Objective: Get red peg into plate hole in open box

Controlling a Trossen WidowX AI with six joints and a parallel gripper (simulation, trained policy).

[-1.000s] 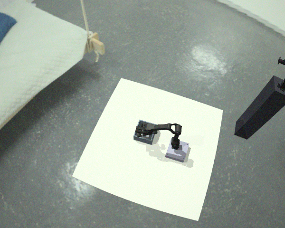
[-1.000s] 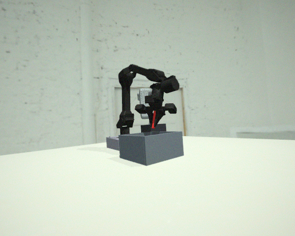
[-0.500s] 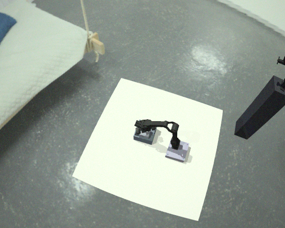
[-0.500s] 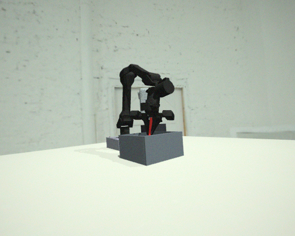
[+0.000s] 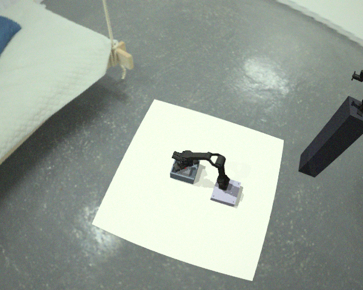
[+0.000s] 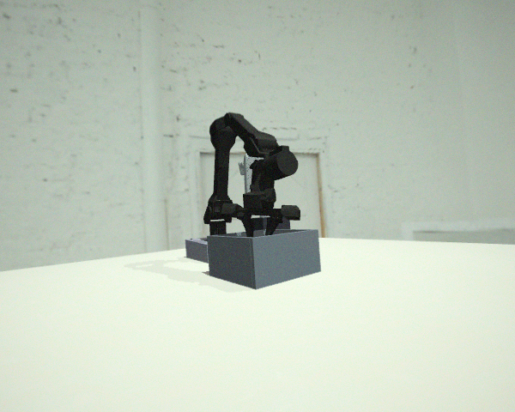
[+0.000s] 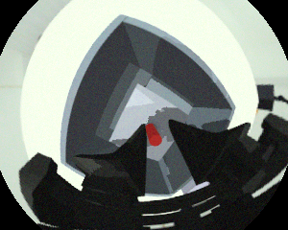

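Right now my gripper tip is 2 cm above the red peg and 1 cm to the right of it. From my gripper tip the other things lie so: grey box (4 cm below, 1 cm to the left).
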